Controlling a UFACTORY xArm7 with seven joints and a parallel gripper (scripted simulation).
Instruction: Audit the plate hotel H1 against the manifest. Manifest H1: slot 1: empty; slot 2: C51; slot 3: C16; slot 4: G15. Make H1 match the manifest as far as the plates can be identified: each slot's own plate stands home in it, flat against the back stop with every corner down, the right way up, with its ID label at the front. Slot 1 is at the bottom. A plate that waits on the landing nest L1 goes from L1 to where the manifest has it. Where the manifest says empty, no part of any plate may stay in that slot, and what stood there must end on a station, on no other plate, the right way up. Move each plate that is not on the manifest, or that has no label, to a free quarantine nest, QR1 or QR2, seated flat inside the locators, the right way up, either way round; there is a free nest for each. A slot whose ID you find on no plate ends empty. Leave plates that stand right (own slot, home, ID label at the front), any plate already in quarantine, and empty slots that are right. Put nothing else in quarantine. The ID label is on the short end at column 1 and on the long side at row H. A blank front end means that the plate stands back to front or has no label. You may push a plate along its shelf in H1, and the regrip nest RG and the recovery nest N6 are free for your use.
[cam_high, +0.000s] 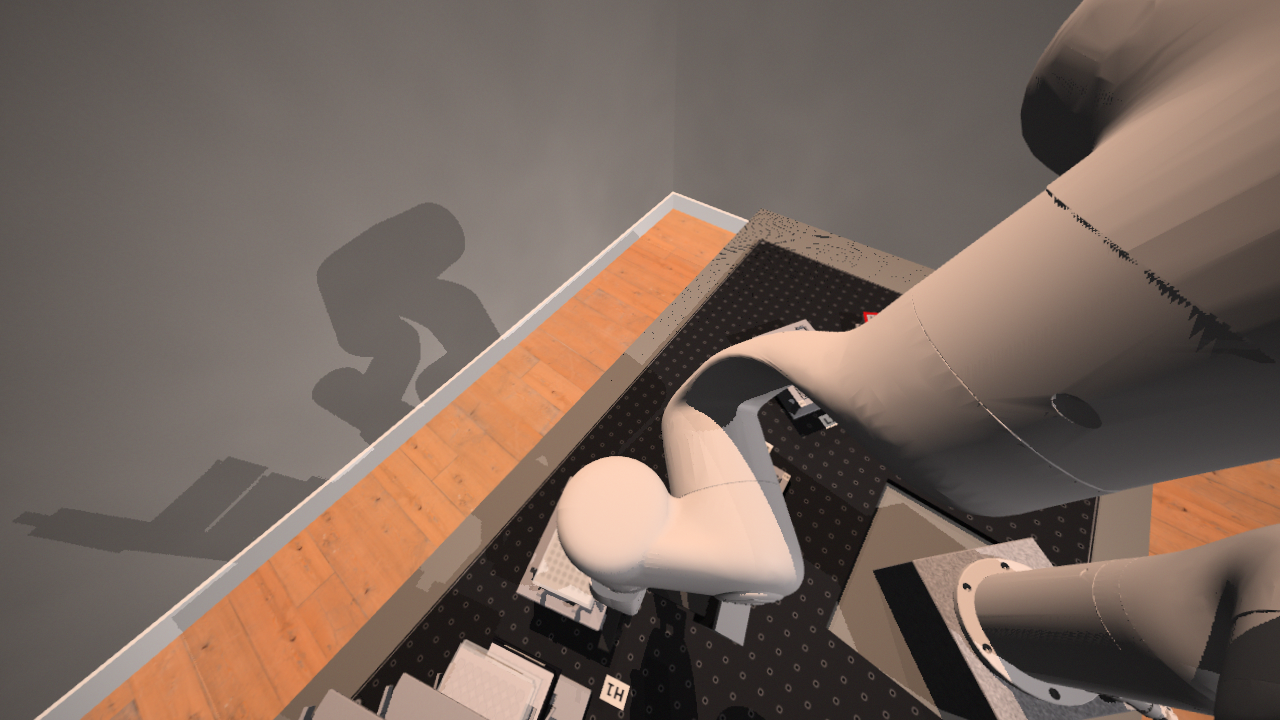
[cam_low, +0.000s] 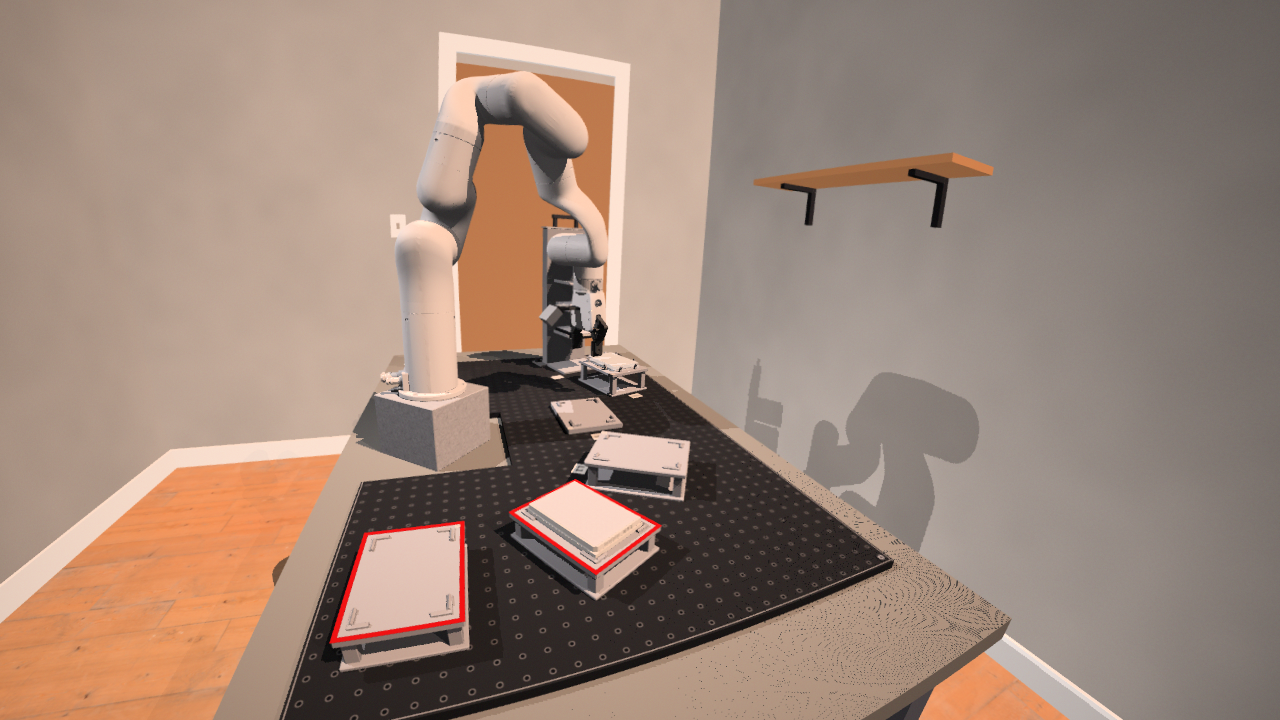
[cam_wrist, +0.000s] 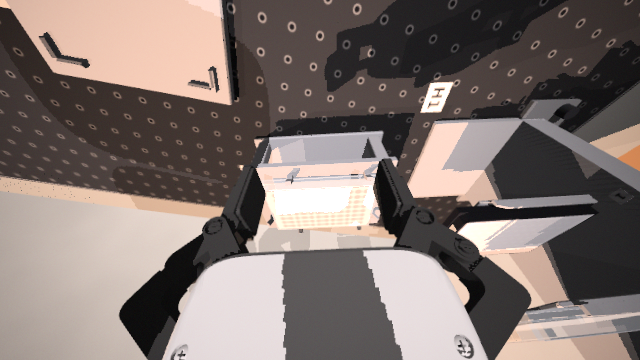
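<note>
The regrip nest RG lies 80 mm ahead of my hand, 60 mm below it and 30 mm to the left of it. From my hand the other things lie so: H1 tag (130 mm to the left, 110 mm below, 50 mm behind); then RG label (110 mm below, 110 mm ahead, 80 mm to the right); then dark plate (200 mm to the left, 30 mm ahead).
</note>
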